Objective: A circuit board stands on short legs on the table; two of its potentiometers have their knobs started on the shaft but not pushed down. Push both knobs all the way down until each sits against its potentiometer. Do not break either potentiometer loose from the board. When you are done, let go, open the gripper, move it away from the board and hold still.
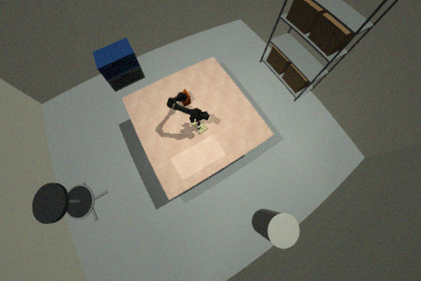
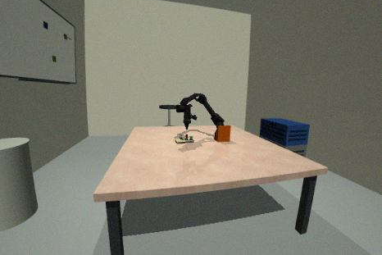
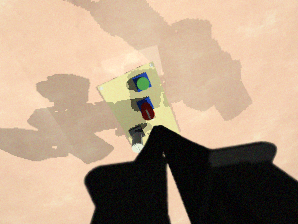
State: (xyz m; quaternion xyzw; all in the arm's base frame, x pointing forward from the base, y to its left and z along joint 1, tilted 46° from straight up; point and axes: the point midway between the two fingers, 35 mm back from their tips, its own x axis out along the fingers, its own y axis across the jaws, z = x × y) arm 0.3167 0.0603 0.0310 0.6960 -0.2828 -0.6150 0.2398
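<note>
Now: the red knob 6 cm below my gripper tip. Also, from my gripper tip: potentiometer 7 cm below.
</note>
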